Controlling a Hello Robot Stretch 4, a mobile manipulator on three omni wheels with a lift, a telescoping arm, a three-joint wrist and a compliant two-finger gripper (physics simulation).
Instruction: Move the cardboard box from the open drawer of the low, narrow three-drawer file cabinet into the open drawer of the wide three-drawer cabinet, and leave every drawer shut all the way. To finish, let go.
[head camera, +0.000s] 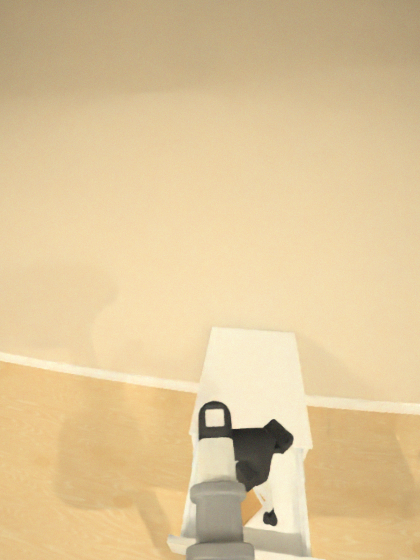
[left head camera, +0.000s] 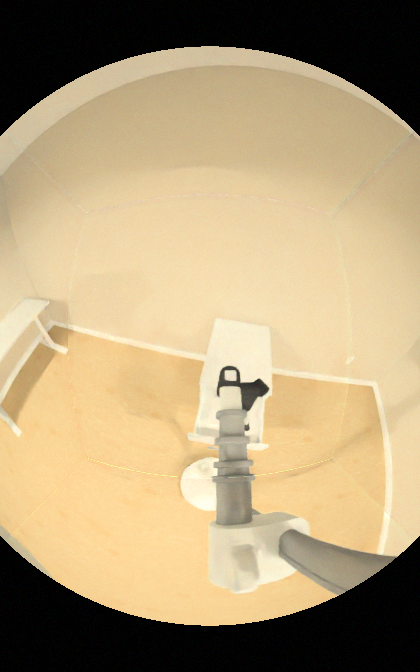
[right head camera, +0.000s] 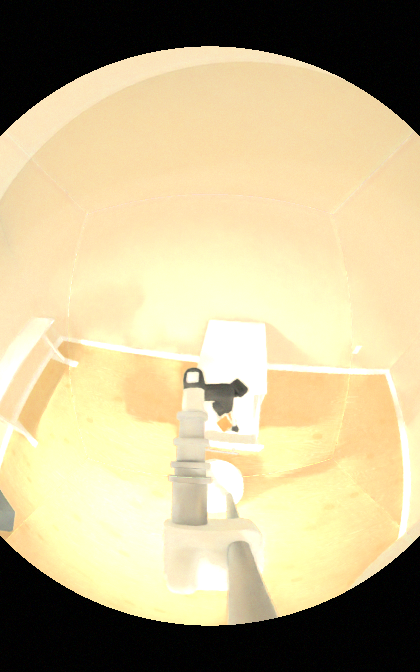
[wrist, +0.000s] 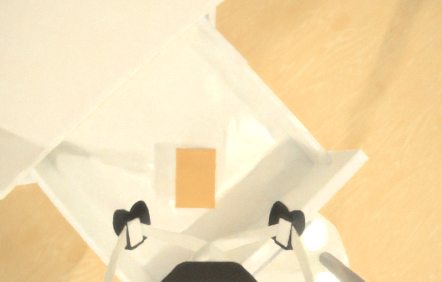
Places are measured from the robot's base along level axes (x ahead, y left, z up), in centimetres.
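Pixels of known places: gripper, fingertip midpoint: (head camera: 250, 497) (wrist: 209, 217).
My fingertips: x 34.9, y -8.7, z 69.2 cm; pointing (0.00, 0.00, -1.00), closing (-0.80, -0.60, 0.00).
Behind a point stands the place of what it marks.
The low, narrow file cabinet (head camera: 255, 370) @(x 83.6, y -18.4, z 61.7 cm) (left head camera: 242, 345) (right head camera: 235, 345) (wrist: 75, 60) @(x 60.3, y -12.3, z 61.7 cm) stands against the wall. Its drawer (head camera: 177, 544) @(x 27.4, y 11.3, z 59.8 cm) (left head camera: 199, 438) (right head camera: 245, 446) (wrist: 347, 167) @(x 22.5, y -23.6, z 59.9 cm) is open. The orange-brown cardboard box (head camera: 250, 507) @(x 36.7, y -9.8, z 54.4 cm) (right head camera: 224, 424) (wrist: 195, 178) @(x 38.2, y -9.3, z 54.3 cm) is inside the drawer, partly hidden by my arm in the head view. My gripper (wrist: 209, 217) @(x 34.9, y -8.7, z 69.2 cm) is open over the drawer, its fingers wide apart. In the wrist view the box shows ahead of the fingertips, between their lines, with nothing held. In the head view one fingertip shows right of the box. The wide cabinet cannot be made out.
A white table or bench (left head camera: 20, 320) (right head camera: 25, 345) stands at the far left. A white rounded object (left head camera: 199, 484) (right head camera: 227, 482) shows below my arm, in front of the drawer. A blue-grey edge (right head camera: 6, 512) shows at the left. The wall runs behind the file cabinet.
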